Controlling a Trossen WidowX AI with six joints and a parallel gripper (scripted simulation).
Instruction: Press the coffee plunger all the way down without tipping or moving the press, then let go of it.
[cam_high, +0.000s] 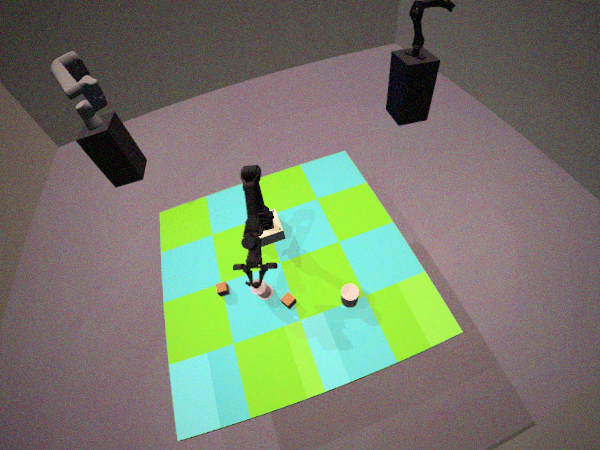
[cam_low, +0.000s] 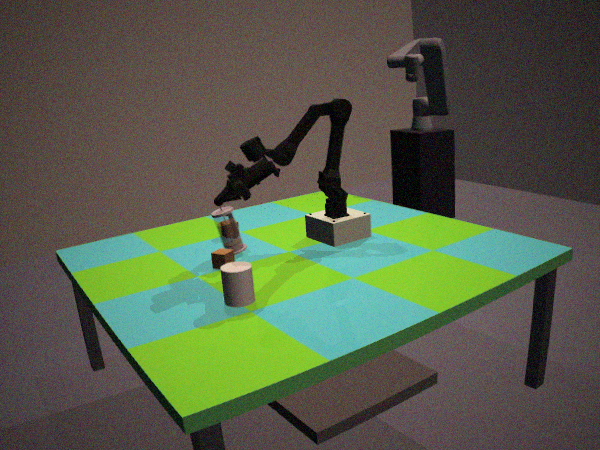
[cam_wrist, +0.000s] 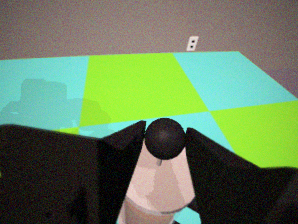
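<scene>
My gripper tip is now 3 cm past the coffee press, 1 cm to the left of it and 9 cm above it.
</scene>
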